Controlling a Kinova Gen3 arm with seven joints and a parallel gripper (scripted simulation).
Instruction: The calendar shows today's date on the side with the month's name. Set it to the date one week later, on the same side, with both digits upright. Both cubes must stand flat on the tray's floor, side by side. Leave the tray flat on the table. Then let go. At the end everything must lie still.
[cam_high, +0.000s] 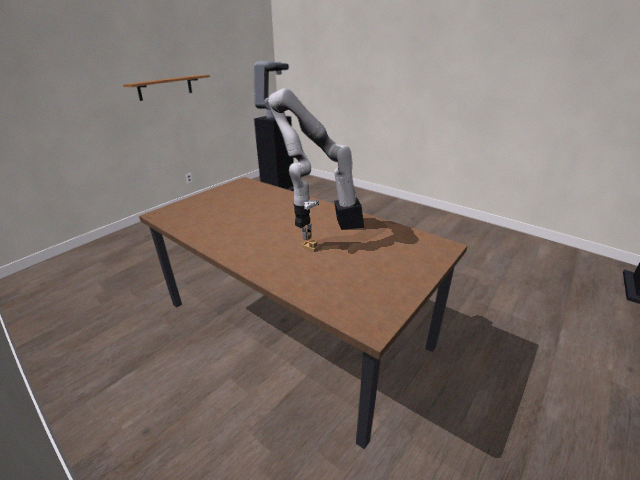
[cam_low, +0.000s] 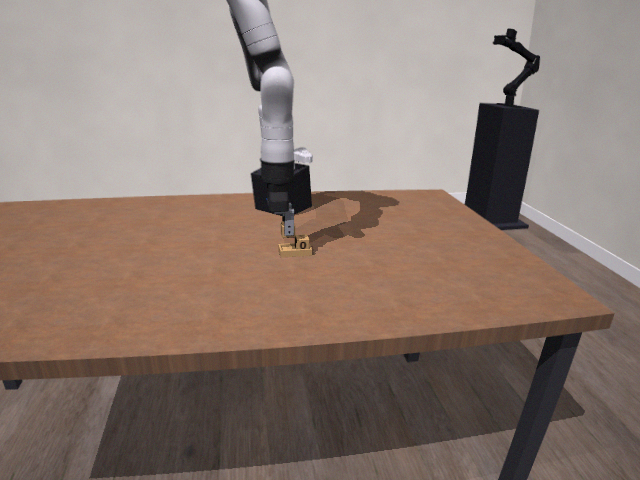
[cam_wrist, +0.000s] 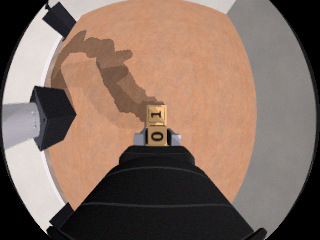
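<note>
My hand is 70 mm above the wooden tray and 20 mm to the right of it.
</note>
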